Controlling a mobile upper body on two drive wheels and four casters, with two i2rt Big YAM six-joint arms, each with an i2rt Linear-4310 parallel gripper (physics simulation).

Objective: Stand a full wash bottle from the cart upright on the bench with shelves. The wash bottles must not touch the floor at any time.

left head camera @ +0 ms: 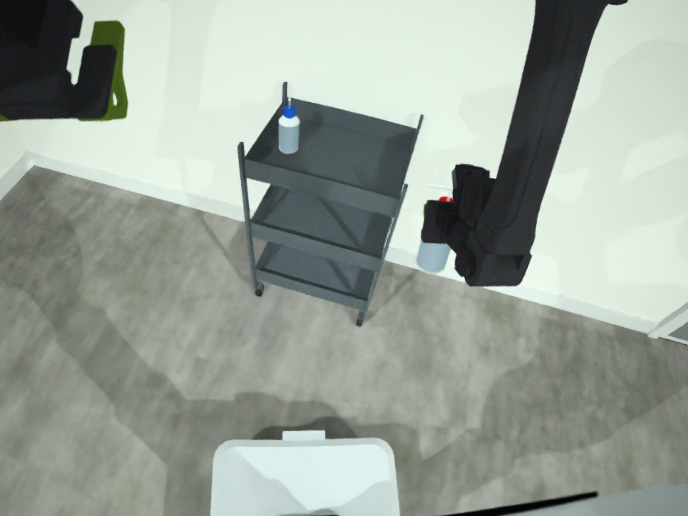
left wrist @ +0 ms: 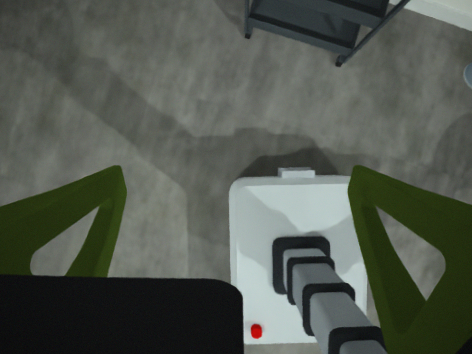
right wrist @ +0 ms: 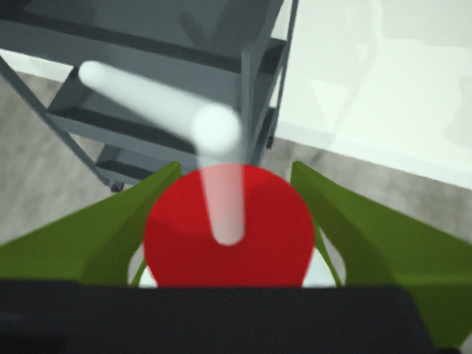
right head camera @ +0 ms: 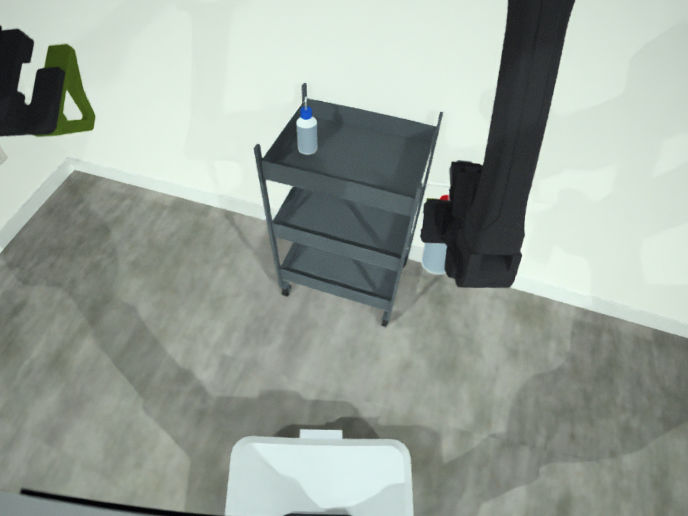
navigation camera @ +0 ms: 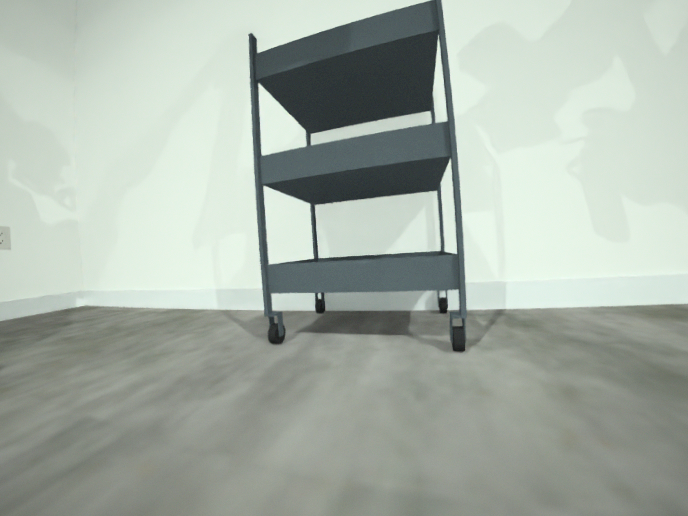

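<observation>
My right gripper (left head camera: 437, 222) (right head camera: 436, 221) (right wrist: 236, 175) is shut on a red-capped wash bottle (left head camera: 432, 257) (right head camera: 434, 259) (right wrist: 185, 215). It holds the bottle about upright in the air, to the right of the cart in both head views. The gripper hides the bottle's middle. A blue-capped wash bottle (left head camera: 288, 136) (right head camera: 306, 136) stands upright on the top tray of the grey cart (left head camera: 322, 183) (right head camera: 338, 185) (left wrist: 300, 34) (right wrist: 50, 42) (navigation camera: 361, 277), at its left side. My left gripper (left wrist: 237, 178) is open and empty. The bench with shelves does not show in these views.
The cart has three trays and stands on casters near the white wall (left head camera: 222, 111) (navigation camera: 155, 166). My white base (left head camera: 305, 472) (right head camera: 319, 472) (left wrist: 260, 215) is in front of the cart, with floor between them. A wall corner shows at the left.
</observation>
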